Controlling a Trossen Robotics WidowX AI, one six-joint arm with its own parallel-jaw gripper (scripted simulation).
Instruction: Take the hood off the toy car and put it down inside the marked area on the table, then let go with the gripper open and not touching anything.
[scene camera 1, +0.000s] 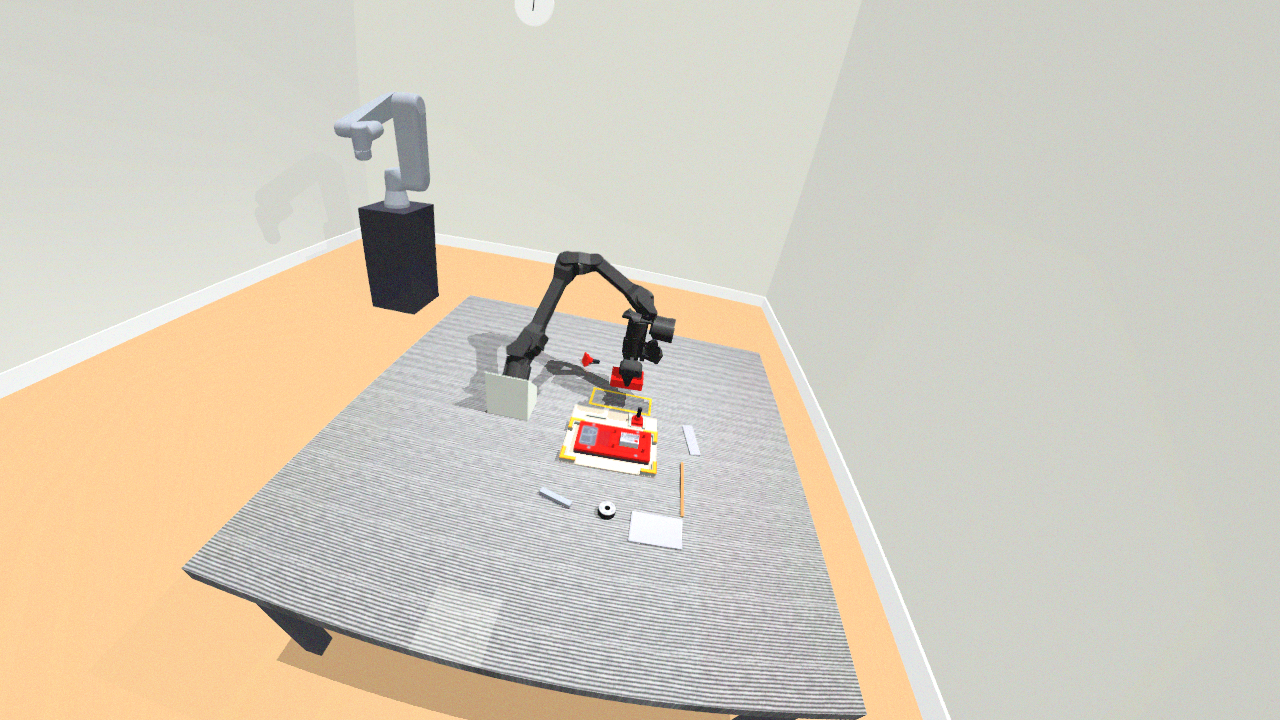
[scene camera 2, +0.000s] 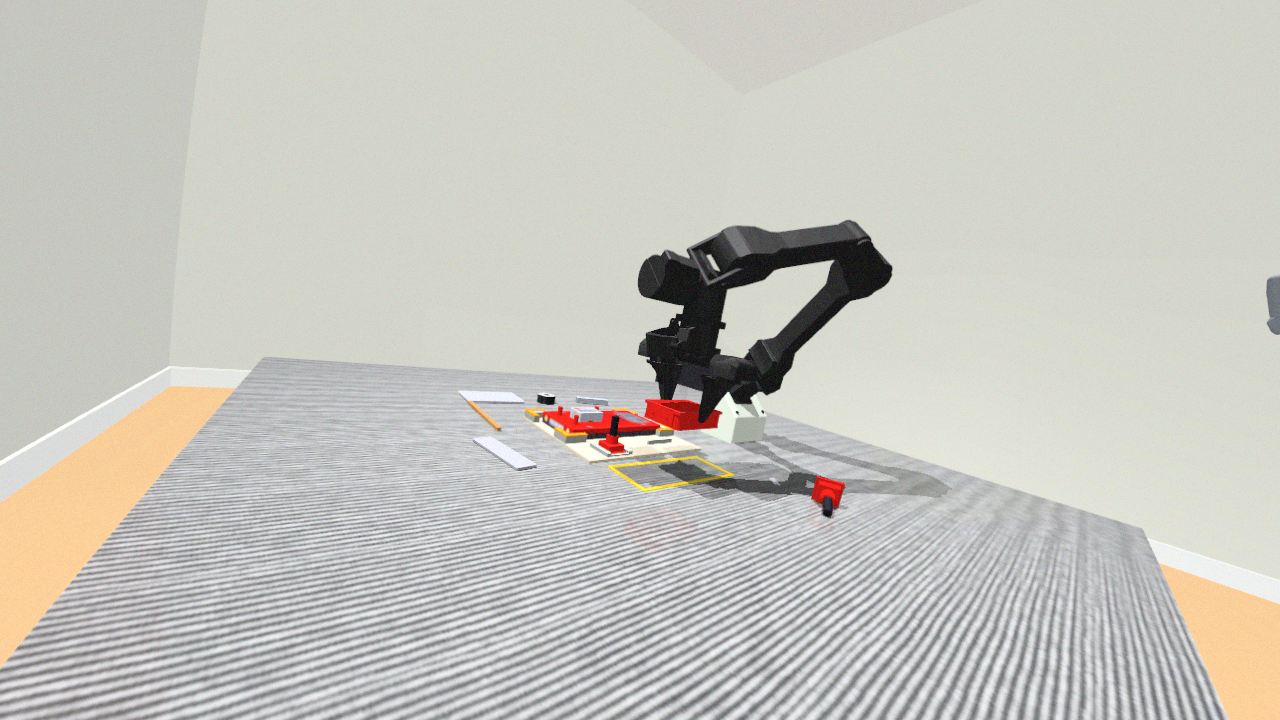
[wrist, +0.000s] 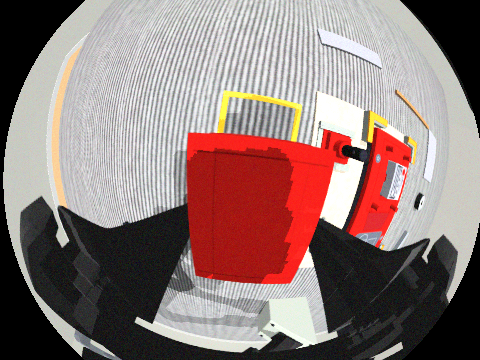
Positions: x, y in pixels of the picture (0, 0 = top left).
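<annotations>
My gripper: visible in scene camera 1 (627, 379), scene camera 2 (682, 415), wrist view (252, 217).
</annotations>
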